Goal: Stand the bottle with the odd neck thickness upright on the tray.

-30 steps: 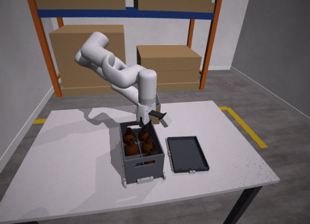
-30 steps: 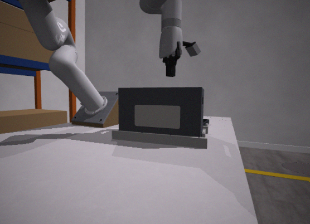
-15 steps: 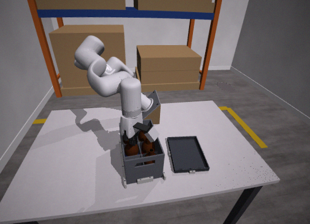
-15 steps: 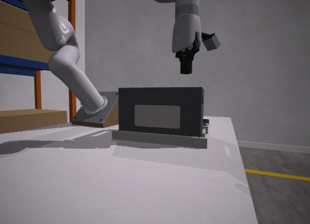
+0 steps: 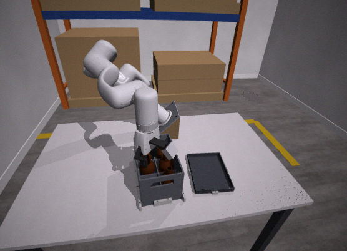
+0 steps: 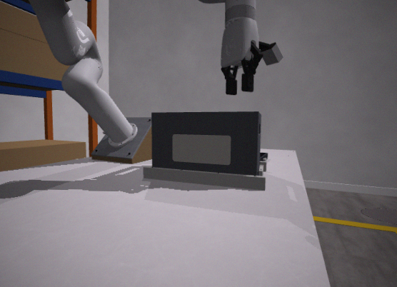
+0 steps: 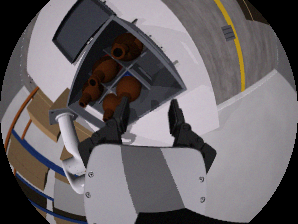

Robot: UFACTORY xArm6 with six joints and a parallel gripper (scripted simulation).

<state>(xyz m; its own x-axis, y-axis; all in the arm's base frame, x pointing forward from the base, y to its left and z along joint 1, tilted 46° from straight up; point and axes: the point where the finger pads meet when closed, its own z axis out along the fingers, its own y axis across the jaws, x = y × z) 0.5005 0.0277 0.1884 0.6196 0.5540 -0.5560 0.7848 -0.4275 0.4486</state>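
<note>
Now: hand 90 mm past the dark grey crate, 30 mm to the right of it and 160 mm above it. From my hand the other things lie so: glass bottle: 190 mm behind, 70 mm to the left, 150 mm below; dark tray: 100 mm behind, 310 mm to the left, 230 mm below.
</note>
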